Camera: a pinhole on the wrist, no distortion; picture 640 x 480 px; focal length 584.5 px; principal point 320.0 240.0 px. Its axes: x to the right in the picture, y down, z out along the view. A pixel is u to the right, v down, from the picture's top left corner.
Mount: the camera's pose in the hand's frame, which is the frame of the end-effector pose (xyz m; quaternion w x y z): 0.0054 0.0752 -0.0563 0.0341 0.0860 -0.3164 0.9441
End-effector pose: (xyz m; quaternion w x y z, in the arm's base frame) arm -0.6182 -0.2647 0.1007 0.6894 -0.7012 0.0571 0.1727
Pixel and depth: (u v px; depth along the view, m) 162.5 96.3 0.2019
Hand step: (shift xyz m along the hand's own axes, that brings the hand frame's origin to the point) 0.0932 -0.0076 0.1215
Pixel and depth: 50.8 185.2 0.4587
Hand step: 0.2827 -0.1693 0.2904
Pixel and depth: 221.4 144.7 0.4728
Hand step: 0.1595 -0.1494 0.3458
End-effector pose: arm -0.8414 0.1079 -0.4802 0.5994 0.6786 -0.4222 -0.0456
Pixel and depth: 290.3 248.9 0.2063
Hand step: 0.0444 -0.0519 0.1019
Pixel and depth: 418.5 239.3 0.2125
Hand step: 0.0002 -0.0524 0.1172
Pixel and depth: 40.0 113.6 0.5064
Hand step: 0.3282 -0.1454 0.3614
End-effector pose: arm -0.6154 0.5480 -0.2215 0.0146 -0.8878 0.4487 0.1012
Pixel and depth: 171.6 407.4 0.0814
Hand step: 0.0344 0.0073 -0.0100
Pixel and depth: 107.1 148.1 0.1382
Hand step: 0.0769 0.0087 0.0558
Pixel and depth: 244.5 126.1 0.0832
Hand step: 0.0296 0.0378 0.0166
